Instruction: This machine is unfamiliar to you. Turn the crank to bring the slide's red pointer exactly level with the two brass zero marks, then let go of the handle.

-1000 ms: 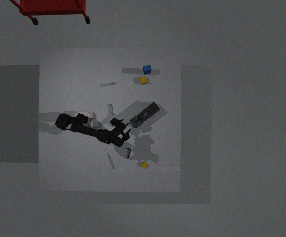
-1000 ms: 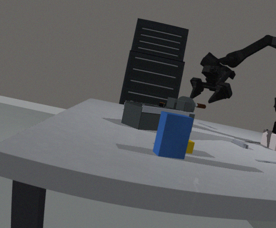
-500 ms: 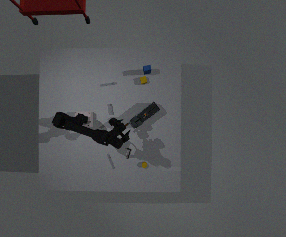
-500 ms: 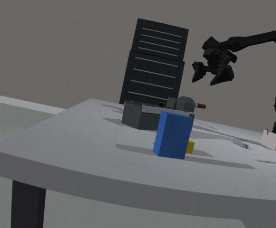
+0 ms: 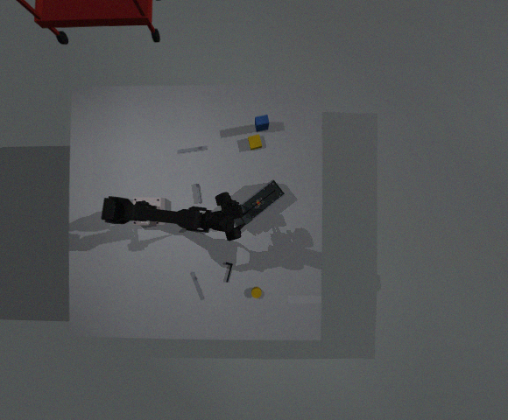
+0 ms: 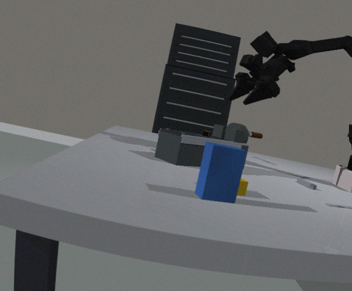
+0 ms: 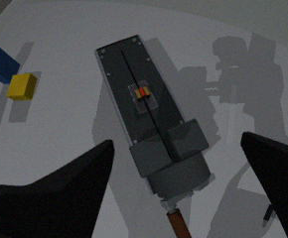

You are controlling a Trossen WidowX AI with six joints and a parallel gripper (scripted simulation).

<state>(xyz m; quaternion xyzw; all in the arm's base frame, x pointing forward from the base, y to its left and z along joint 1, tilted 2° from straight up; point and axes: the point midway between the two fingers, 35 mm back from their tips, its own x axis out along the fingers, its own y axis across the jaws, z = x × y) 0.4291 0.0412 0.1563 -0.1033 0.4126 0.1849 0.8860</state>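
Right now the brown crank handle is 8 cm below my gripper tip, 8 cm behind it and 5 cm to the right of it. The rest, counted from my gripper tip: red pointer 10 cm below, 7 cm ahead, 6 cm to the left; then black hex key 29 cm to the right, 18 cm below, 4 cm behind; then yellow block 36 cm to the left, 17 cm below, 1 cm ahead.
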